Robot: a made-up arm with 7 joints.
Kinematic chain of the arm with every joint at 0, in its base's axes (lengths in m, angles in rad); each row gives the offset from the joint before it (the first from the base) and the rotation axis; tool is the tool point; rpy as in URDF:
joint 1: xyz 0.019 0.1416 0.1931 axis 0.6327 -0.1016 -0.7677
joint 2: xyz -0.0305 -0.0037 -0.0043 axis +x
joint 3: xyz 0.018 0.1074 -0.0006 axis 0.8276 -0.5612 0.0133
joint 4: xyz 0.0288 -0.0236 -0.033 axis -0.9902 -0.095 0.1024
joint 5: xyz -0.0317 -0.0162 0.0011 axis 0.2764 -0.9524 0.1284
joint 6: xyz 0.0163 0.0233 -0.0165 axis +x
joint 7: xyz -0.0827 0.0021 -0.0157 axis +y
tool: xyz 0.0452 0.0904 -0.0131 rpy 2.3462 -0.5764 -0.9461
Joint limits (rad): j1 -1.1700..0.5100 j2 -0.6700..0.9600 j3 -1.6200..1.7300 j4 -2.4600..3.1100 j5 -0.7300..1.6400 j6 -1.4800..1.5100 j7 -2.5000..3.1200
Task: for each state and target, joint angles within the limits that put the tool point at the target. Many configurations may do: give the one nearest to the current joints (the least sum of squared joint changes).
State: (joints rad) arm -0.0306 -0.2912 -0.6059 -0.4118 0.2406 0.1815 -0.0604
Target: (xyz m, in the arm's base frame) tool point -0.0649 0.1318 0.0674
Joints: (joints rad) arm -0.2013 -0.4726 -1.0098 0.0937 0.3638 -0.3259 -0.0085
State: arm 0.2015 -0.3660 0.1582 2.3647 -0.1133 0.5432 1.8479
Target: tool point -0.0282 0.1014 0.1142
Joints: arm 0.2739 -0.0923 0.2892 2.6203 0.2219 0.2221 1.4233
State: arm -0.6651 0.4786 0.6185 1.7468 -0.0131 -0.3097 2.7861
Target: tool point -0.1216 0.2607 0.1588
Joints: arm -0.0885 0.9600 -0.0899 1.5351 -0.0938 0.1906 3.1200
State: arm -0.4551 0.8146 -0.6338 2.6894 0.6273 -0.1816 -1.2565
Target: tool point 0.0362 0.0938 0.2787
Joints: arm -0.5302 0.8091 -1.0233 2.9265 0.6350 -0.2731 -1.3964
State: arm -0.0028 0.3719 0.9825 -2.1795 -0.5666 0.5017 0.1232
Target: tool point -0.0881 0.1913 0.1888
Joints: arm -0.0909 0.1582 1.3205 -1.9279 -0.7300 -0.1830 0.5467
